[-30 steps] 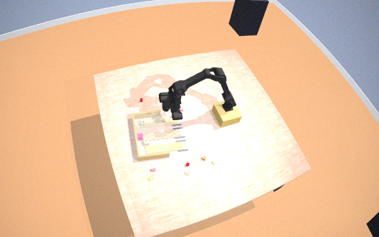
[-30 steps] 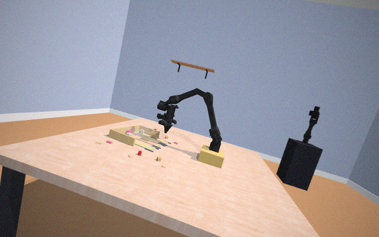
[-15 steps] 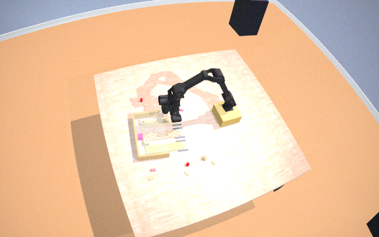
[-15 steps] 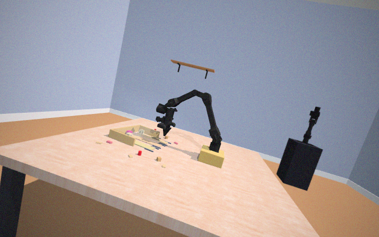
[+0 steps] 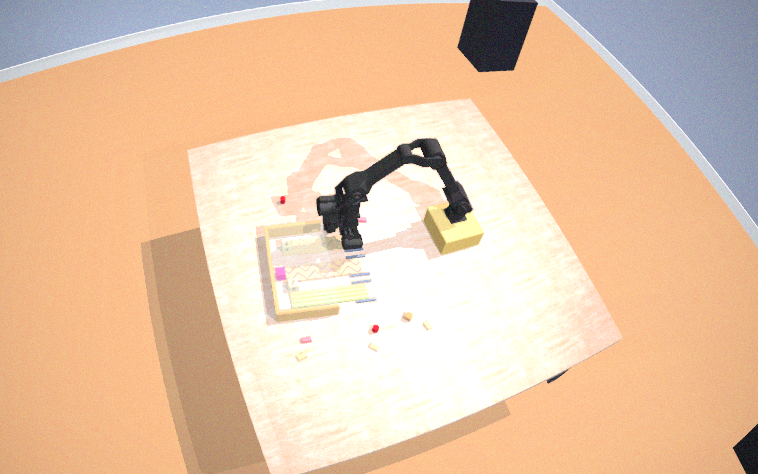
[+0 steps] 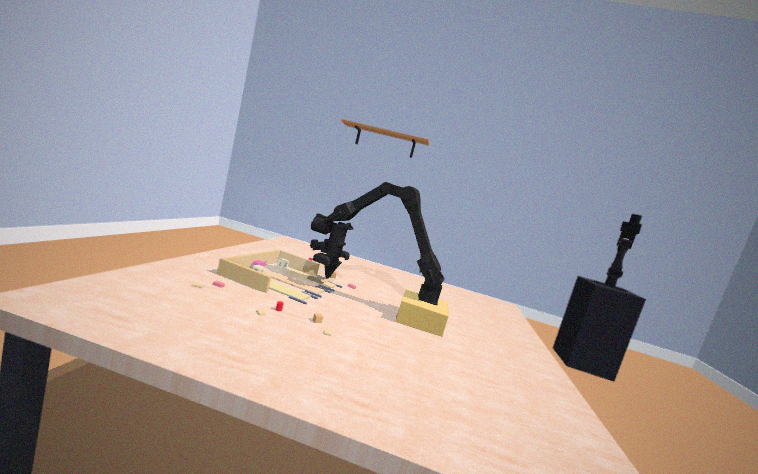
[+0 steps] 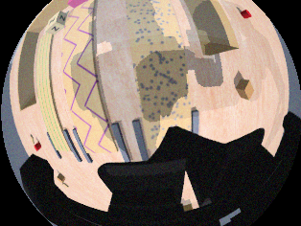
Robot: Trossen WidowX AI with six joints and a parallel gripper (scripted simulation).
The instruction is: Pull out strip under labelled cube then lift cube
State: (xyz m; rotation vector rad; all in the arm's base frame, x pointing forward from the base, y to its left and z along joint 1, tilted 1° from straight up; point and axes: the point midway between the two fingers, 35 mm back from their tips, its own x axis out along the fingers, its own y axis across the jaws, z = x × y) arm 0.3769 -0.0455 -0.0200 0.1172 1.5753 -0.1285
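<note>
Right now the speckled tan strip is 90 mm ahead of my gripper tip, 20 mm below it and 10 mm to the right of it.
</note>
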